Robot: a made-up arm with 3 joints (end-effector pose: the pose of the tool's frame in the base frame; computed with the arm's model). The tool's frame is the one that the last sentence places. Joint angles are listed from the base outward.
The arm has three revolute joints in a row. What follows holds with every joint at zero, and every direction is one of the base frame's.
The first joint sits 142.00 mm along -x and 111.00 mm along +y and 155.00 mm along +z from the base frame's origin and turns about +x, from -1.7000 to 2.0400 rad.
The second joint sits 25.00 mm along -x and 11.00 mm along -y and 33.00 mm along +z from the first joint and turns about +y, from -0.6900 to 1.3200 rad.
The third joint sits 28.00 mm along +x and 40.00 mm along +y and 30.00 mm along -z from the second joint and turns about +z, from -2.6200 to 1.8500 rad.
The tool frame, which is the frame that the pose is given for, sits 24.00 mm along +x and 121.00 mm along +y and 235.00 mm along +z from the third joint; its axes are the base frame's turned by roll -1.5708, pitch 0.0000 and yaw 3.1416 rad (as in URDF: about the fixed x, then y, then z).
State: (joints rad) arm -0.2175 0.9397 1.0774
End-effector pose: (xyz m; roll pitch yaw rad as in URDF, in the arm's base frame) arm -0.0411 0.2608 0.3351 -2.3699 -0.5985 -1.9158
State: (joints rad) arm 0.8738 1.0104 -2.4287
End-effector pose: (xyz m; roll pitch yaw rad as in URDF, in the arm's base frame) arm 0.0539 0.0097 0.1378 -0.3497 -0.0903 1.1552
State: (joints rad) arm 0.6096 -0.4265 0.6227
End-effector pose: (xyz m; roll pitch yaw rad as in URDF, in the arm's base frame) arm -0.2728 0.1066 0.4081 -1.9146 0.6553 -2.7728
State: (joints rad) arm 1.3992 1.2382 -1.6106
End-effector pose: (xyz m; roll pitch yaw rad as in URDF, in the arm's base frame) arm 0.0751 0.1504 0.1484 -0.2713 -1.3612 1.5083
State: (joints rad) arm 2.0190 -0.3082 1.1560
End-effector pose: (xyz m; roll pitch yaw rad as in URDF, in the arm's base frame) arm -0.2988 -0.1180 0.1555 2.4348 0.8817 2.2192
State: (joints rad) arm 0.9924 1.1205 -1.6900
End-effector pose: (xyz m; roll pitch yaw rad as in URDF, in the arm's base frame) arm 0.0808 0.1131 0.1426 -0.3844 -0.8834 1.4891
